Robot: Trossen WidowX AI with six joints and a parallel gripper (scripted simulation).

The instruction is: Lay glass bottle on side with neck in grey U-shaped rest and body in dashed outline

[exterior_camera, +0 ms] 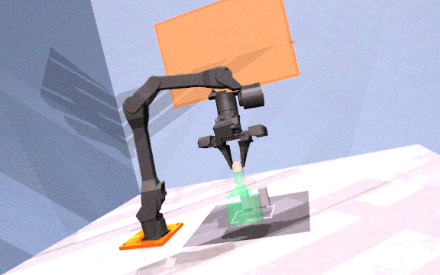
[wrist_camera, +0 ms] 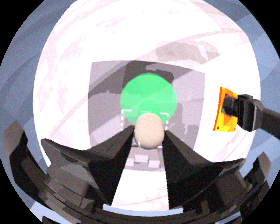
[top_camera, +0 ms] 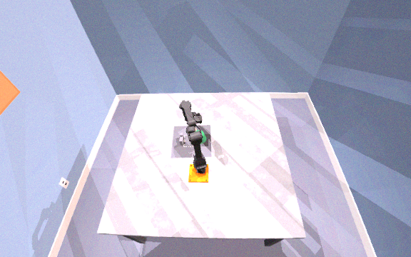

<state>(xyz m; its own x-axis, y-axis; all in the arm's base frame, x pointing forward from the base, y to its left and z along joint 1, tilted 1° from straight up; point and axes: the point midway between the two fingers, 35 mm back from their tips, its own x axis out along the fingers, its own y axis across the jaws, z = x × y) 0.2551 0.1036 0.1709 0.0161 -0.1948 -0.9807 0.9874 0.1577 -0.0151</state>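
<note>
The grey mat is 10 mm behind my gripper tip, 40 mm to the left of it and 150 mm below it. From my gripper tip the other things lie so: green glass bottle 10 mm to the right, 50 mm below.
</note>
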